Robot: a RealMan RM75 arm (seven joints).
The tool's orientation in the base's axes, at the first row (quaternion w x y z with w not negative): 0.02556 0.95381 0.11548 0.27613
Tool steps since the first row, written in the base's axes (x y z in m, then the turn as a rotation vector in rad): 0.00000 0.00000 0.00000 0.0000 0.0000 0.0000; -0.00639 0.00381 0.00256 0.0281 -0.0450 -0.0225; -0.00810 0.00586 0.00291 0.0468 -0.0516 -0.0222; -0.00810 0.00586 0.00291 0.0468 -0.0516 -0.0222; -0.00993 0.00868 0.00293 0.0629 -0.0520 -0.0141; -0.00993 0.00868 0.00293 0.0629 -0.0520 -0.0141; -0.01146 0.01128 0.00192 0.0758 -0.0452 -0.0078; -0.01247 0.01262 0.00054 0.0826 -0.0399 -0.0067; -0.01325 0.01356 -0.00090 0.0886 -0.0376 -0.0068; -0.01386 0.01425 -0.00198 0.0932 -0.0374 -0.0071
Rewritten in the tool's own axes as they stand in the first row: 0.00000 0.00000 0.00000 0.0000 0.0000 0.0000; -0.00302 -0.00473 -0.00551 0.0008 0.0470 0.0333; -0.00376 -0.00704 -0.00669 0.0148 0.0573 0.0429; -0.00376 -0.00704 -0.00669 0.0148 0.0573 0.0429; -0.00459 -0.01015 -0.00764 0.0321 0.0619 0.0447; -0.00459 -0.01015 -0.00764 0.0321 0.0619 0.0447; -0.00576 -0.01311 -0.00756 0.0476 0.0587 0.0463; -0.00700 -0.01478 -0.00691 0.0550 0.0551 0.0491; -0.00817 -0.01601 -0.00609 0.0604 0.0541 0.0524; -0.00907 -0.01693 -0.00549 0.0640 0.0548 0.0551
